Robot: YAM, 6 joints.
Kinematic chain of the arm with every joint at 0, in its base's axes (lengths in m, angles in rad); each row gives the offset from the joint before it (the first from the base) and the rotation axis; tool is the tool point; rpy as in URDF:
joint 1: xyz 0 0 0.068 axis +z
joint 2: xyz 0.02 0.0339 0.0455 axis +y
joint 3: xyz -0.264 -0.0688 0 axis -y
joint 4: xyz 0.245 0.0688 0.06 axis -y
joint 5: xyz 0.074 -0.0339 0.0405 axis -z
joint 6: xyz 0.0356 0 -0.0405 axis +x
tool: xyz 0 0 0 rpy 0 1.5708 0
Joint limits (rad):
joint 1: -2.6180..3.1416
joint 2: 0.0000..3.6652
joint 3: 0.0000..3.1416
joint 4: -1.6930..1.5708
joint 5: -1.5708..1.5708
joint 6: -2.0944..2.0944
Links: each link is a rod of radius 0.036 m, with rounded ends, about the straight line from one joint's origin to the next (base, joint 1, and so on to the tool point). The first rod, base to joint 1, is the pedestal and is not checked.
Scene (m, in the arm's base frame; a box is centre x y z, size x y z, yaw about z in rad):
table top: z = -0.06
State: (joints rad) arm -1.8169 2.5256 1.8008 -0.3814 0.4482 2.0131
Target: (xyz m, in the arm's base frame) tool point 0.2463 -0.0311 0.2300
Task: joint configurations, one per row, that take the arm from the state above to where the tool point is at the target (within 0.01 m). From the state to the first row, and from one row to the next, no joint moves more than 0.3 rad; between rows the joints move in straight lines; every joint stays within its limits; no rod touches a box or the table.
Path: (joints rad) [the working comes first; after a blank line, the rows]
Joints at the target: -0.0956 1.4664 1.0773 -1.1247 0.2107 2.0131
Straight joint move there: clear.

1: -1.5300 2.3491 1.6802 -0.5053 0.4086 2.0131
2: -1.2431 2.1725 1.5596 -0.6292 0.3690 2.0131
3: -0.9563 1.9960 1.4391 -0.7531 0.3295 2.0131
4: -0.6694 1.8195 1.3185 -0.8770 0.2899 2.0131
5: -0.3825 1.6430 1.1979 -1.0008 0.2503 2.0131
6: -0.0956 1.4664 1.0773 -1.1247 0.2107 2.0131

